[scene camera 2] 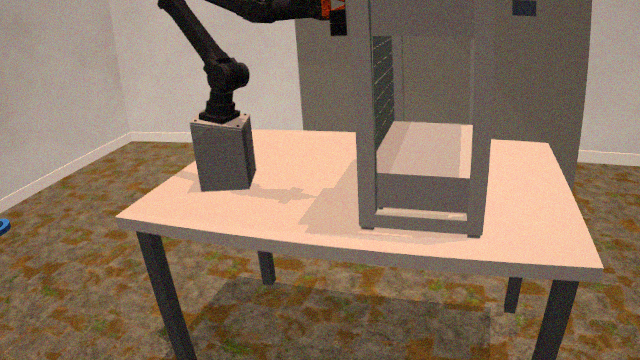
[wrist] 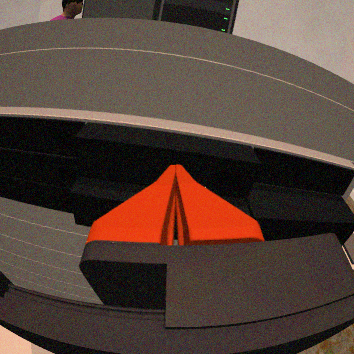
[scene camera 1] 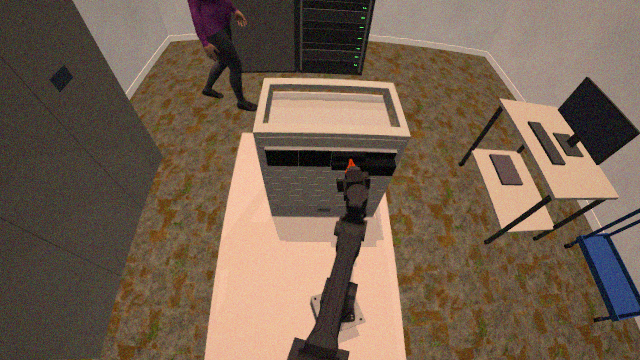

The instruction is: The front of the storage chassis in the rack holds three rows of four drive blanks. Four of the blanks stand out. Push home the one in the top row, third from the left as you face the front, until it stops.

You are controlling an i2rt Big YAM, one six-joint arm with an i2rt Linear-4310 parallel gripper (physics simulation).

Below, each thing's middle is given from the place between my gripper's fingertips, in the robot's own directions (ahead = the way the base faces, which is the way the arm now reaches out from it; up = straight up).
I see my gripper 16 cm short of the grey rack (scene camera 2: 441, 167), 6 cm to the right of it and 22 cm above it.
